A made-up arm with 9 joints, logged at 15 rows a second.
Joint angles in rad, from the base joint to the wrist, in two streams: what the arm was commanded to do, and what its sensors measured. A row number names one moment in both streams.
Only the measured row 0 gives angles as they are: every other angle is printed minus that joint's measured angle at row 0.
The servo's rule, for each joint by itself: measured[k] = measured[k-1] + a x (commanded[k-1-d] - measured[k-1]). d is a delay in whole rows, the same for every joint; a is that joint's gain. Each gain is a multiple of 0.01, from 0.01 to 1. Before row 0 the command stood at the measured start. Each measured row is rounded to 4 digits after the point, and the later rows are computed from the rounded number. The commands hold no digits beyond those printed.
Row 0, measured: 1.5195 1.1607 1.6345 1.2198 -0.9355 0.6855 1.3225 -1.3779 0.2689
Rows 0 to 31, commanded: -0.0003 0.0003 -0.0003 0.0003 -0.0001 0.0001 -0.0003 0.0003 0.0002; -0.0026 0.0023 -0.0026 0.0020 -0.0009 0.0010 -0.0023 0.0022 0.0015; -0.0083 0.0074 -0.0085 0.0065 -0.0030 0.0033 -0.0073 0.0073 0.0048; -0.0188 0.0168 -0.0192 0.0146 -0.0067 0.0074 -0.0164 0.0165 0.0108; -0.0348 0.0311 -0.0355 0.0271 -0.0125 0.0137 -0.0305 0.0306 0.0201; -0.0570 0.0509 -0.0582 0.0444 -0.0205 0.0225 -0.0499 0.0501 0.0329; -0.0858 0.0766 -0.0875 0.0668 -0.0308 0.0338 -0.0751 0.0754 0.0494; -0.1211 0.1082 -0.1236 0.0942 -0.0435 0.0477 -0.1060 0.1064 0.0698; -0.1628 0.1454 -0.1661 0.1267 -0.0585 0.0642 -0.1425 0.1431 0.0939; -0.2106 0.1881 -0.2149 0.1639 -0.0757 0.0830 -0.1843 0.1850 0.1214; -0.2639 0.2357 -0.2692 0.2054 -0.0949 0.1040 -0.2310 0.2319 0.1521; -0.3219 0.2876 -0.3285 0.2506 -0.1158 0.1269 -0.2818 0.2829 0.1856; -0.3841 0.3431 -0.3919 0.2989 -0.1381 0.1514 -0.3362 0.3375 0.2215; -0.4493 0.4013 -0.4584 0.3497 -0.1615 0.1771 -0.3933 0.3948 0.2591; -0.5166 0.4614 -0.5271 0.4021 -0.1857 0.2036 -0.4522 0.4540 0.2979; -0.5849 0.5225 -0.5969 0.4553 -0.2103 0.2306 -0.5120 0.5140 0.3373; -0.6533 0.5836 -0.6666 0.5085 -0.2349 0.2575 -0.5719 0.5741 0.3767; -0.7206 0.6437 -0.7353 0.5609 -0.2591 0.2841 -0.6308 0.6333 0.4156; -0.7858 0.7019 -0.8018 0.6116 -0.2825 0.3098 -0.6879 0.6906 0.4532; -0.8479 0.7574 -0.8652 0.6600 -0.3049 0.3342 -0.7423 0.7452 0.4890; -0.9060 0.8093 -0.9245 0.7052 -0.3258 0.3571 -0.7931 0.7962 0.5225; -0.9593 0.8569 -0.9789 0.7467 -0.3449 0.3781 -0.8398 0.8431 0.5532; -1.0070 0.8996 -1.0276 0.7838 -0.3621 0.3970 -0.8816 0.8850 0.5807; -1.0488 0.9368 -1.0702 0.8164 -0.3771 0.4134 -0.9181 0.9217 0.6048; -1.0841 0.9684 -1.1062 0.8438 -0.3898 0.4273 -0.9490 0.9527 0.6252; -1.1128 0.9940 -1.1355 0.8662 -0.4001 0.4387 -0.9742 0.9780 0.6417; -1.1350 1.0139 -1.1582 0.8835 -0.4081 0.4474 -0.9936 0.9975 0.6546; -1.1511 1.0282 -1.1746 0.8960 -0.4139 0.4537 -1.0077 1.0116 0.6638; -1.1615 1.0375 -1.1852 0.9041 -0.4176 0.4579 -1.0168 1.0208 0.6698; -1.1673 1.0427 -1.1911 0.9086 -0.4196 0.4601 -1.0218 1.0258 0.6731; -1.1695 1.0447 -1.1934 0.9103 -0.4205 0.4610 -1.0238 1.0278 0.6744; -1.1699 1.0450 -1.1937 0.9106 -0.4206 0.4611 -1.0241 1.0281 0.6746
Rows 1 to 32, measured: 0.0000 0.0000 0.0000 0.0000 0.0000 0.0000 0.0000 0.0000 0.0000; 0.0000 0.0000 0.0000 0.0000 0.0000 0.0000 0.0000 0.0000 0.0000; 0.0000 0.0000 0.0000 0.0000 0.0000 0.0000 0.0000 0.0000 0.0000; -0.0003 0.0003 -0.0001 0.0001 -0.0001 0.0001 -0.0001 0.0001 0.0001; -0.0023 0.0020 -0.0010 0.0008 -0.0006 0.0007 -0.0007 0.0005 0.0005; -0.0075 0.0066 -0.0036 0.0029 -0.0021 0.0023 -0.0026 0.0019 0.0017; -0.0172 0.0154 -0.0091 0.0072 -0.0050 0.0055 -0.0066 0.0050 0.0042; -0.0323 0.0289 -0.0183 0.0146 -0.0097 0.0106 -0.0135 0.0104 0.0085; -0.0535 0.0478 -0.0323 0.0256 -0.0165 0.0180 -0.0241 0.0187 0.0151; -0.0813 0.0726 -0.0516 0.0408 -0.0255 0.0278 -0.0389 0.0306 0.0244; -0.1155 0.1032 -0.0768 0.0606 -0.0368 0.0401 -0.0584 0.0465 0.0367; -0.1562 0.1395 -0.1081 0.0851 -0.0505 0.0550 -0.0828 0.0668 0.0521; -0.2030 0.1813 -0.1455 0.1143 -0.0664 0.0724 -0.1122 0.0916 0.0708; -0.2554 0.2281 -0.1888 0.1480 -0.0844 0.0920 -0.1467 0.1211 0.0928; -0.3126 0.2793 -0.2377 0.1860 -0.1042 0.1136 -0.1859 0.1551 0.1179; -0.3741 0.3342 -0.2917 0.2278 -0.1256 0.1370 -0.2295 0.1934 0.1459; -0.4388 0.3919 -0.3500 0.2729 -0.1482 0.1619 -0.2770 0.2357 0.1765; -0.5057 0.4517 -0.4120 0.3207 -0.1718 0.1878 -0.3278 0.2815 0.2093; -0.5738 0.5126 -0.4767 0.3705 -0.1961 0.2143 -0.3812 0.3303 0.2439; -0.6422 0.5737 -0.5432 0.4216 -0.2205 0.2411 -0.4365 0.3815 0.2798; -0.7096 0.6339 -0.6104 0.4731 -0.2448 0.2678 -0.4928 0.4344 0.3165; -0.7751 0.6924 -0.6774 0.5243 -0.2686 0.2938 -0.5494 0.4882 0.3534; -0.8377 0.7483 -0.7431 0.5745 -0.2915 0.3188 -0.6053 0.5422 0.3900; -0.8964 0.8008 -0.8066 0.6229 -0.3131 0.3425 -0.6598 0.5955 0.4258; -0.9505 0.8490 -0.8669 0.6687 -0.3331 0.3646 -0.7120 0.6475 0.4602; -0.9991 0.8925 -0.9231 0.7113 -0.3514 0.3847 -0.7612 0.6974 0.4927; -1.0418 0.9306 -0.9746 0.7502 -0.3676 0.4025 -0.8067 0.7445 0.5230; -1.0782 0.9631 -1.0207 0.7848 -0.3816 0.4179 -0.8480 0.7882 0.5506; -1.1080 0.9897 -1.0609 0.8149 -0.3933 0.4308 -0.8846 0.8281 0.5752; -1.1312 1.0105 -1.0950 0.8403 -0.4026 0.4411 -0.9162 0.8637 0.5966; -1.1483 1.0257 -1.1229 0.8609 -0.4097 0.4489 -0.9427 0.8948 0.6147; -1.1597 1.0358 -1.1447 0.8769 -0.4147 0.4545 -0.9642 0.9213 0.6296
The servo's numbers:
d 3
a 0.86 0.86 0.35 0.37 0.63 0.62 0.29 0.21 0.27

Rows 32 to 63, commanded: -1.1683 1.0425 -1.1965 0.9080 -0.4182 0.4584 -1.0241 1.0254 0.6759; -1.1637 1.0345 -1.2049 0.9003 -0.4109 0.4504 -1.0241 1.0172 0.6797; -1.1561 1.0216 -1.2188 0.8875 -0.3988 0.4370 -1.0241 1.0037 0.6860; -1.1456 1.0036 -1.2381 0.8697 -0.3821 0.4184 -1.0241 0.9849 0.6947; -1.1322 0.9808 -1.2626 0.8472 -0.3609 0.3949 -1.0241 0.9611 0.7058; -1.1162 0.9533 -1.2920 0.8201 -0.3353 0.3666 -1.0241 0.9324 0.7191; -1.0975 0.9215 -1.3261 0.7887 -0.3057 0.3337 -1.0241 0.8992 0.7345; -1.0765 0.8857 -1.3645 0.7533 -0.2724 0.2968 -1.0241 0.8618 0.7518; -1.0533 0.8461 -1.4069 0.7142 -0.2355 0.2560 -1.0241 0.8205 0.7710; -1.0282 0.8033 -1.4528 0.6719 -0.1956 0.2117 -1.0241 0.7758 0.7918; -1.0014 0.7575 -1.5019 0.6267 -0.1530 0.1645 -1.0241 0.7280 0.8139; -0.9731 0.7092 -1.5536 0.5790 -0.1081 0.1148 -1.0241 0.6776 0.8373; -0.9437 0.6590 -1.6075 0.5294 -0.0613 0.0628 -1.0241 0.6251 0.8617; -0.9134 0.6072 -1.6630 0.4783 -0.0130 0.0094 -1.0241 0.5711 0.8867; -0.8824 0.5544 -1.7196 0.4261 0.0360 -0.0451 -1.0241 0.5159 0.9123; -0.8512 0.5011 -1.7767 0.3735 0.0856 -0.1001 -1.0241 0.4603 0.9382; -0.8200 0.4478 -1.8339 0.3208 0.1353 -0.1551 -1.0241 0.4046 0.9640; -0.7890 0.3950 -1.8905 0.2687 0.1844 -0.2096 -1.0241 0.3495 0.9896; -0.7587 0.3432 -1.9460 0.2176 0.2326 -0.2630 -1.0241 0.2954 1.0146; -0.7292 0.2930 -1.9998 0.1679 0.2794 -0.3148 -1.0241 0.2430 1.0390; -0.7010 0.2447 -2.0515 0.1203 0.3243 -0.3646 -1.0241 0.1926 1.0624; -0.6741 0.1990 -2.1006 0.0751 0.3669 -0.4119 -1.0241 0.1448 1.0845; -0.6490 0.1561 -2.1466 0.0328 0.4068 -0.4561 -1.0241 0.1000 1.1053; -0.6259 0.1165 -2.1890 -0.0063 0.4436 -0.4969 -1.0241 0.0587 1.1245; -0.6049 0.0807 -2.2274 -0.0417 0.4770 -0.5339 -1.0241 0.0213 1.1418; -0.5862 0.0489 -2.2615 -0.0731 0.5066 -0.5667 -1.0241 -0.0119 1.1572; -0.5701 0.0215 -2.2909 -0.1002 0.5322 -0.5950 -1.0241 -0.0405 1.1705; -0.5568 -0.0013 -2.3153 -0.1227 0.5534 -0.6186 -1.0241 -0.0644 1.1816; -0.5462 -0.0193 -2.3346 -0.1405 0.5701 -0.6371 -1.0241 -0.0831 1.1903; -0.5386 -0.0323 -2.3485 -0.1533 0.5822 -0.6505 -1.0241 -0.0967 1.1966; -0.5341 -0.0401 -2.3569 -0.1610 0.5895 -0.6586 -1.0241 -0.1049 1.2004; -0.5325 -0.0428 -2.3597 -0.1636 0.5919 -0.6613 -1.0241 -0.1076 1.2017
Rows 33 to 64, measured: -1.1662 1.0417 -1.1609 0.8886 -0.4178 0.4580 -0.9809 0.9432 0.6413; -1.1690 1.0443 -1.1723 0.8966 -0.4195 0.4599 -0.9933 0.9610 0.6502; -1.1698 1.0449 -1.1798 0.9018 -0.4202 0.4606 -1.0022 0.9751 0.6568; -1.1685 1.0428 -1.1856 0.9041 -0.4189 0.4592 -1.0086 0.9857 0.6620; -1.1644 1.0357 -1.1924 0.9027 -0.4139 0.4537 -1.0131 0.9923 0.6668; -1.1573 1.0236 -1.2016 0.8971 -0.4044 0.4433 -1.0163 0.9947 0.6720; -1.1472 1.0064 -1.2144 0.8870 -0.3904 0.4279 -1.0186 0.9926 0.6781; -1.1343 0.9844 -1.2313 0.8723 -0.3718 0.4074 -1.0202 0.9860 0.6856; -1.1187 0.9577 -1.2525 0.8530 -0.3488 0.3821 -1.0213 0.9747 0.6946; -1.1005 0.9266 -1.2783 0.8292 -0.3216 0.3521 -1.0221 0.9588 0.7054; -1.0799 0.8914 -1.3085 0.8011 -0.2906 0.3178 -1.0227 0.9384 0.7179; -1.0570 0.8524 -1.3429 0.7689 -0.2559 0.2795 -1.0231 0.9136 0.7322; -1.0322 0.8102 -1.3814 0.7330 -0.2179 0.2375 -1.0234 0.8847 0.7483; -1.0057 0.7649 -1.4236 0.6937 -0.1770 0.1922 -1.0236 0.8518 0.7660; -0.9777 0.7170 -1.4691 0.6513 -0.1336 0.1442 -1.0237 0.8152 0.7853; -0.9485 0.6671 -1.5175 0.6062 -0.0881 0.0937 -1.0238 0.7753 0.8059; -0.9183 0.6156 -1.5684 0.5589 -0.0408 0.0414 -1.0239 0.7324 0.8277; -0.8874 0.5630 -1.6213 0.5098 0.0076 -0.0122 -1.0240 0.6869 0.8505; -0.8563 0.5098 -1.6757 0.4594 0.0567 -0.0667 -1.0240 0.6393 0.8742; -0.8251 0.4565 -1.7311 0.4081 0.1062 -0.1215 -1.0240 0.5900 0.8984; -0.7941 0.4036 -1.7869 0.3565 0.1555 -0.1761 -1.0240 0.5395 0.9230; -0.7637 0.3517 -1.8426 0.3051 0.2041 -0.2300 -1.0240 0.4882 0.9477; -0.7340 0.3012 -1.8976 0.2543 0.2515 -0.2826 -1.0240 0.4367 0.9724; -0.7056 0.2526 -1.9515 0.2047 0.2974 -0.3334 -1.0240 0.3854 0.9967; -0.6785 0.2065 -2.0037 0.1567 0.3412 -0.3821 -1.0240 0.3349 1.0204; -0.6531 0.1632 -2.0537 0.1109 0.3825 -0.4280 -1.0240 0.2856 1.0433; -0.6297 0.1230 -2.1011 0.0675 0.4210 -0.4707 -1.0240 0.2380 1.0652; -0.6084 0.0866 -2.1453 0.0271 0.4563 -0.5099 -1.0240 0.1925 1.0859; -0.5893 0.0542 -2.1860 -0.0100 0.4880 -0.5451 -1.0240 0.1496 1.1052; -0.5728 0.0261 -2.2227 -0.0434 0.5158 -0.5760 -1.0240 0.1097 1.1228; -0.5590 0.0025 -2.2551 -0.0727 0.5395 -0.6024 -1.0240 0.0731 1.1387; -0.5480 -0.0162 -2.2829 -0.0978 0.5588 -0.6239 -1.0240 0.0403 1.1526
